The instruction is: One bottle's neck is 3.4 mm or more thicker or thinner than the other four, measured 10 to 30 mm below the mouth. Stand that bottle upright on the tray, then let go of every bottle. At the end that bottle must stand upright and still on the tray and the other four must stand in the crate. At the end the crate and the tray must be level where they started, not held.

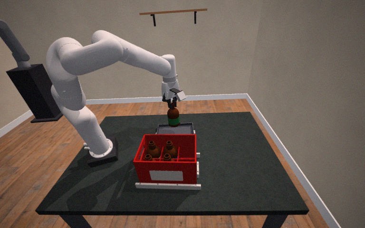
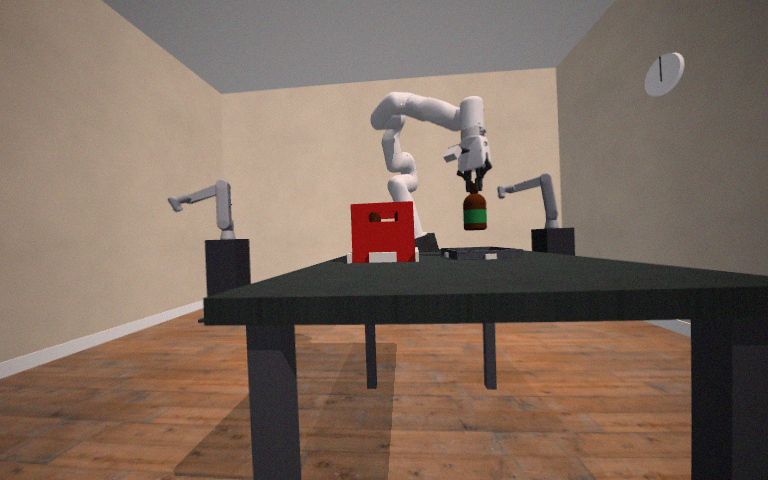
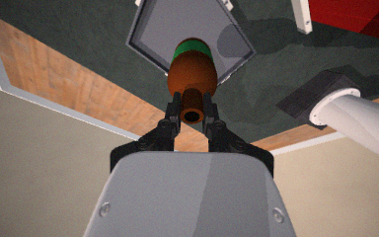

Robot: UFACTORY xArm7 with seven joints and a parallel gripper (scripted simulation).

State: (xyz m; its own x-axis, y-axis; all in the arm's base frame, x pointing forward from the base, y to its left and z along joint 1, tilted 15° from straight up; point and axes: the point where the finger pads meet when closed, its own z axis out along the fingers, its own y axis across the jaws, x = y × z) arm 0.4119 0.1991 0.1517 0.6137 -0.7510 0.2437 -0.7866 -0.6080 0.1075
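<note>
Right now my hand is 220 mm above the tray. Round my hand: crate: 300 mm to the right, 150 mm below, 30 mm behind.
</note>
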